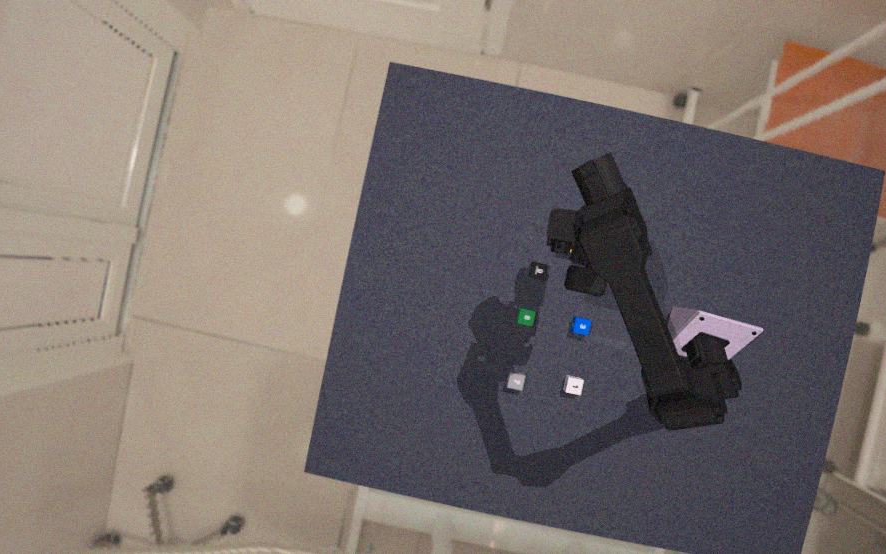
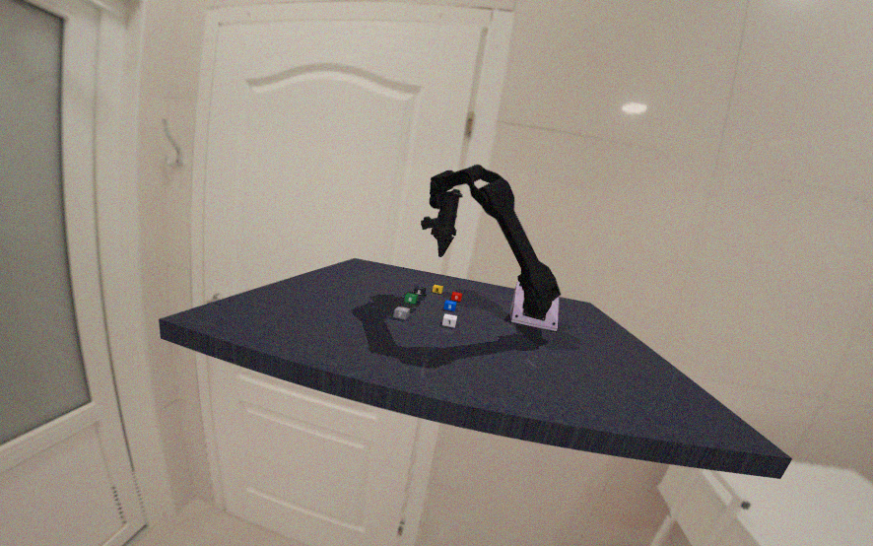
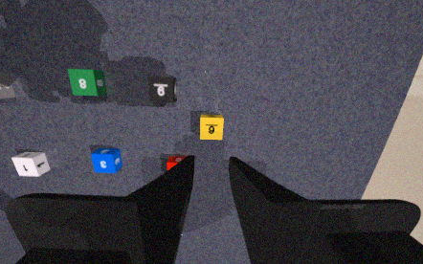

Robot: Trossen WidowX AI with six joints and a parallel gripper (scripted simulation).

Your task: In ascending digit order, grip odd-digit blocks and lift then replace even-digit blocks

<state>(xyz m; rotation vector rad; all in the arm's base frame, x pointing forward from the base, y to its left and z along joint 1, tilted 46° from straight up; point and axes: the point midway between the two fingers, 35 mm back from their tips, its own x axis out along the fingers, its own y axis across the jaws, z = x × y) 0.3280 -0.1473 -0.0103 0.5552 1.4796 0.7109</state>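
Now: gripper tip 300 mm to the right of the grey block, 110 mm above it and 10 mm short of it. Also, from my gripper tip: yellow block: 110 mm below, 10 mm behind; then black block: 110 mm below, 70 mm to the left, 40 mm ahead; then red block: 110 mm below, 80 mm behind, 40 mm to the left.
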